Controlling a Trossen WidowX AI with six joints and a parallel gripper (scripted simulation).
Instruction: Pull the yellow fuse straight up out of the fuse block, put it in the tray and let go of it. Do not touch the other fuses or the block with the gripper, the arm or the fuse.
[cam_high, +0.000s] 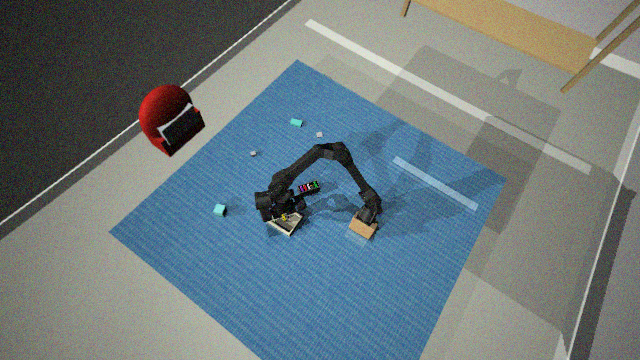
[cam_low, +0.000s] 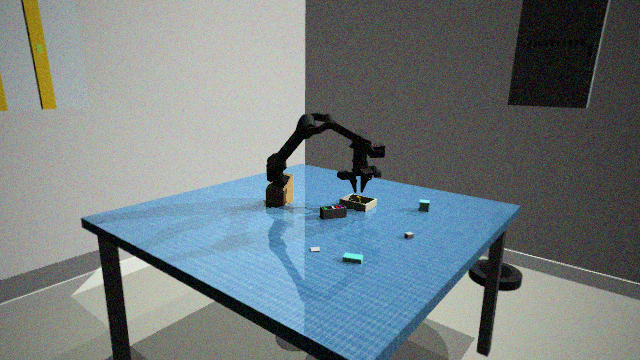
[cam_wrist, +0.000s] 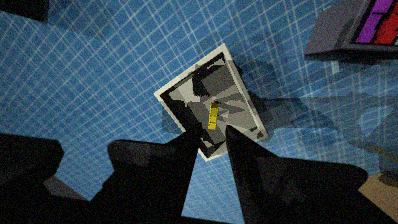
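My gripper tip is now 3 cm above the yellow fuse. The rest, counted from my gripper tip: tray: 5 cm below; then cyan cube: 25 cm ahead, 14 cm to the left, 4 cm below.
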